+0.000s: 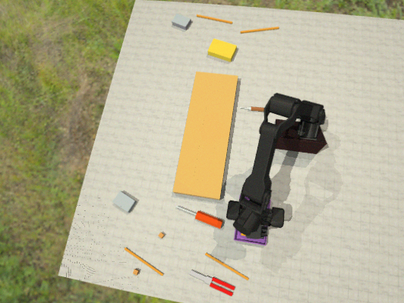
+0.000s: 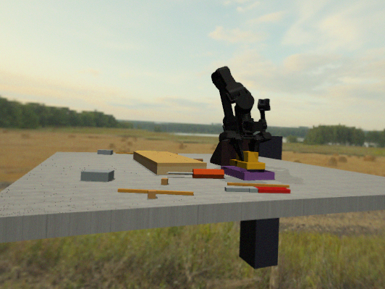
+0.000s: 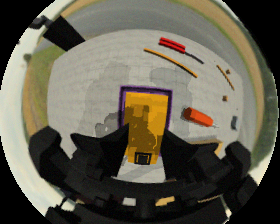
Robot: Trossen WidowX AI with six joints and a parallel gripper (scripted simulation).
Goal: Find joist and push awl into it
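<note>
The purple tray is 4 cm below my gripper tip and 1 cm to the right of it. Also, from my gripper tip: yellow block (72 cm to the right, 20 cm ahead, 4 cm below); then awl (46 cm to the right, 5 cm below, 4 cm ahead); then yellow stud finder (2 cm to the right, 2 cm above).
</note>
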